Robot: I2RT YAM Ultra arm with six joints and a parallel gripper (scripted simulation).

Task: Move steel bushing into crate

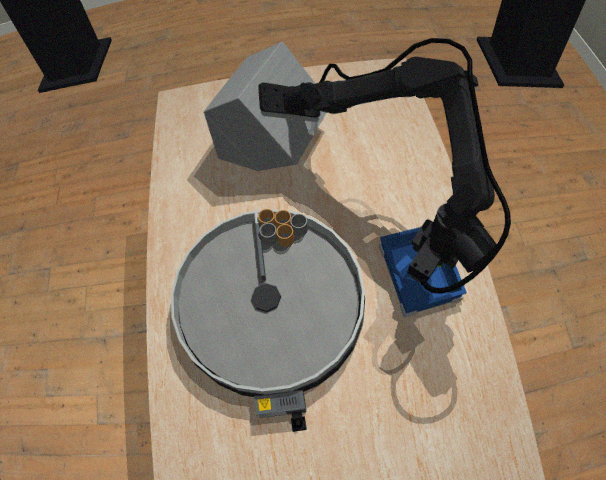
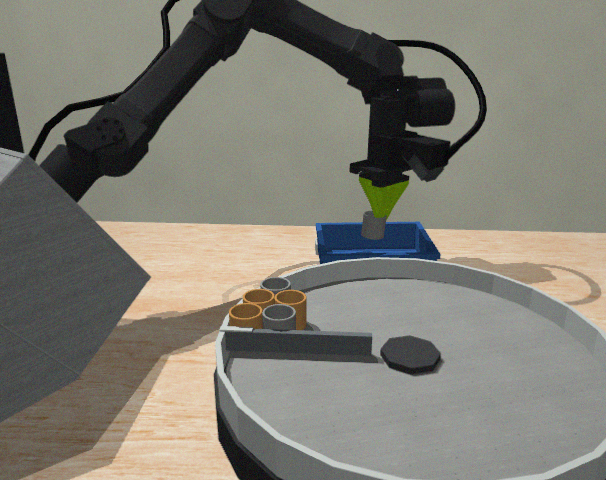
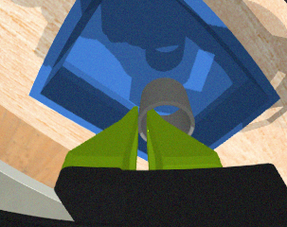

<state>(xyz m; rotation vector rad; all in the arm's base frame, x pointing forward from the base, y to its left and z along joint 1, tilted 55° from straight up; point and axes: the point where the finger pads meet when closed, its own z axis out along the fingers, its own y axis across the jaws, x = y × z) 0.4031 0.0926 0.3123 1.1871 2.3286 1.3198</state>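
My gripper is now 10 mm past the blue crate, 10 mm to the left of it and 60 mm above it. The rest, counted from my hand: round grey turntable: 60 mm ahead, 370 mm to the right, 40 mm below.
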